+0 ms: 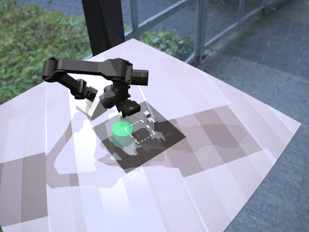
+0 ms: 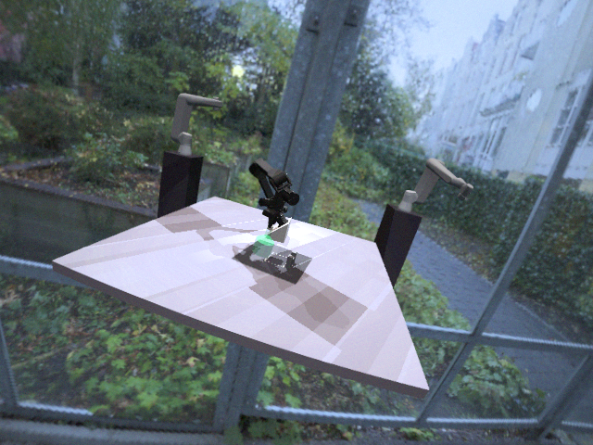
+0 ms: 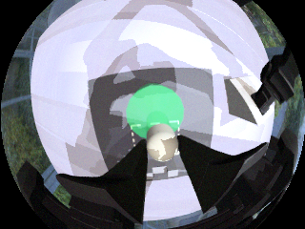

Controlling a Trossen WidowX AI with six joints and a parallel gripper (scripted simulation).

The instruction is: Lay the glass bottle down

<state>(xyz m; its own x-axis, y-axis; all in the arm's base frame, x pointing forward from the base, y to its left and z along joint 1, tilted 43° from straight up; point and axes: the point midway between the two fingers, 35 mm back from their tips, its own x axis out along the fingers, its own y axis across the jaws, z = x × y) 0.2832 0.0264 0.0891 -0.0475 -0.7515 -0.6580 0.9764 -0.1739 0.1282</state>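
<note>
The mat is 150 mm below my gripper tip, 60 mm to the left of it and 10 mm ahead of it. Also, from my gripper tip: glass bottle (50 mm below, 10 mm to the right).
</note>
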